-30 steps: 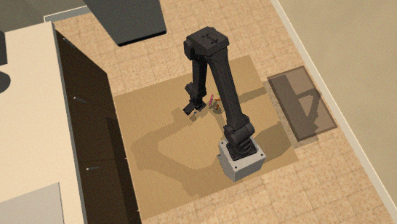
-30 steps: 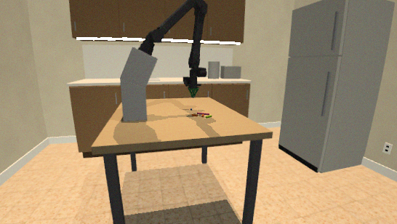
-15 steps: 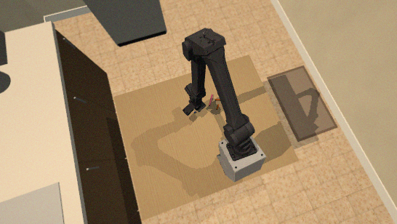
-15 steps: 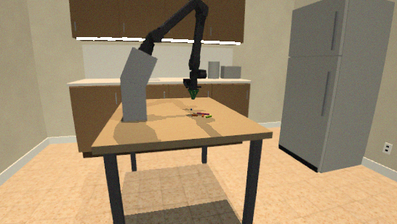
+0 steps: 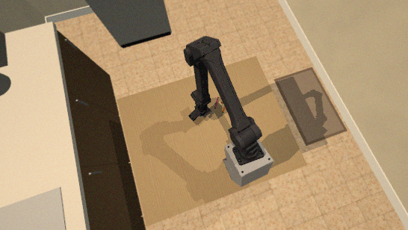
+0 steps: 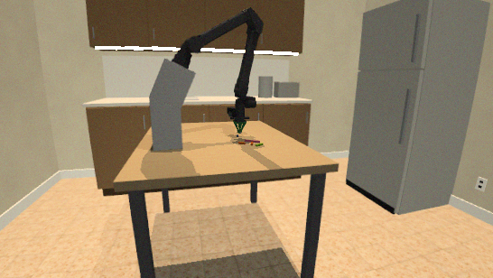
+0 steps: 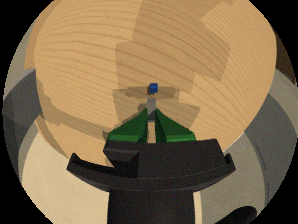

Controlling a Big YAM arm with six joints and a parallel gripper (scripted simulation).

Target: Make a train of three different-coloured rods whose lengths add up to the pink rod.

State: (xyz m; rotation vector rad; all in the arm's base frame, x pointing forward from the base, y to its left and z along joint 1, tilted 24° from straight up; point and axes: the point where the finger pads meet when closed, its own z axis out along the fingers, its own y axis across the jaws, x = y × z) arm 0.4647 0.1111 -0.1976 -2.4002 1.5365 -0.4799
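Right now my hand is 10 mm past the blue rod, 20 mm to the right of it and 30 mm above it. Round my hand: lime rod 60 mm ahead, 210 mm to the right, 30 mm below; grey rod right at my hand; pink rod 50 mm ahead, 130 mm to the right, 30 mm below.
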